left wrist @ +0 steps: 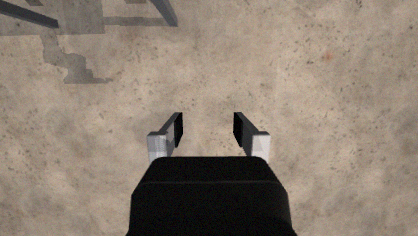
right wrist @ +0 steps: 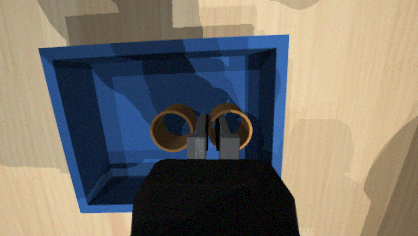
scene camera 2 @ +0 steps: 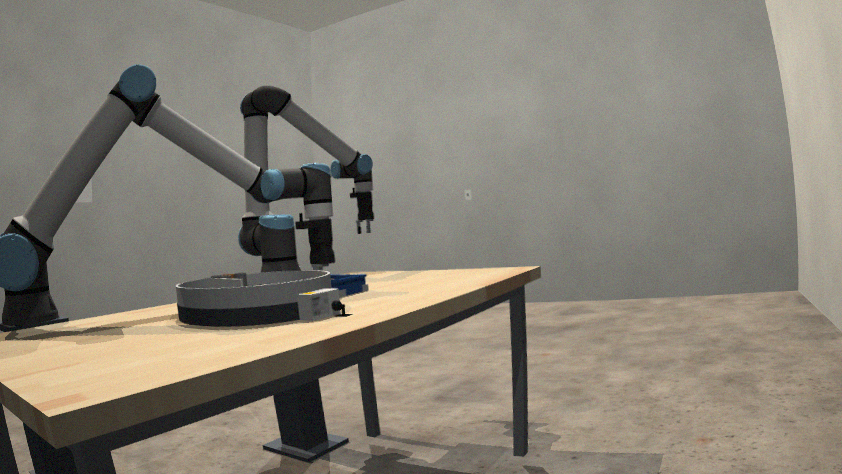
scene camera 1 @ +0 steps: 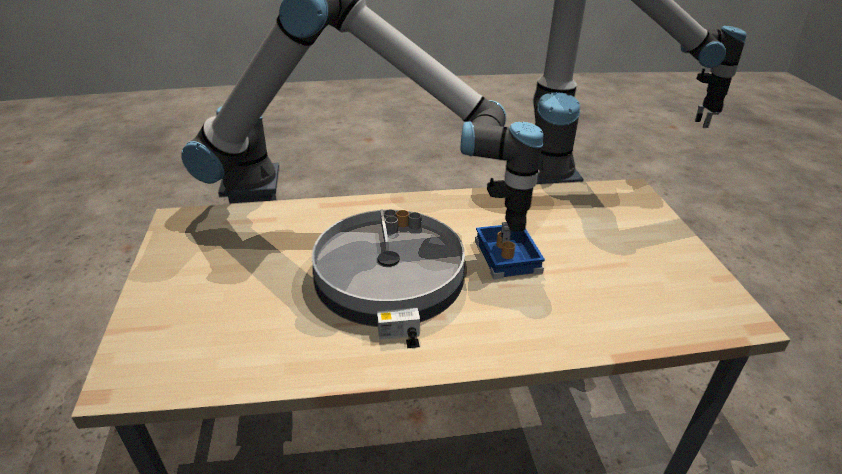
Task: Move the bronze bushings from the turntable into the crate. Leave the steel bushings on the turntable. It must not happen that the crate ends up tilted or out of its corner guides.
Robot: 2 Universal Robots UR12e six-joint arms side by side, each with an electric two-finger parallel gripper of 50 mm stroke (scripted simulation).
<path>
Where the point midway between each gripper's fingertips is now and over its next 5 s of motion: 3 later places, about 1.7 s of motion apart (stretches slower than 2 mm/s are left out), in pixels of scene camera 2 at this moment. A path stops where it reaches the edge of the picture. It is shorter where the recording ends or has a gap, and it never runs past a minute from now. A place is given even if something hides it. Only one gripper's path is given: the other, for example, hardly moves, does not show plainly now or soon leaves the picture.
My right gripper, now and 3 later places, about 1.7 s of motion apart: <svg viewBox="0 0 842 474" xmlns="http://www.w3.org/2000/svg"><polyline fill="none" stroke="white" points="319,285 314,255 230,264 230,273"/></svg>
</path>
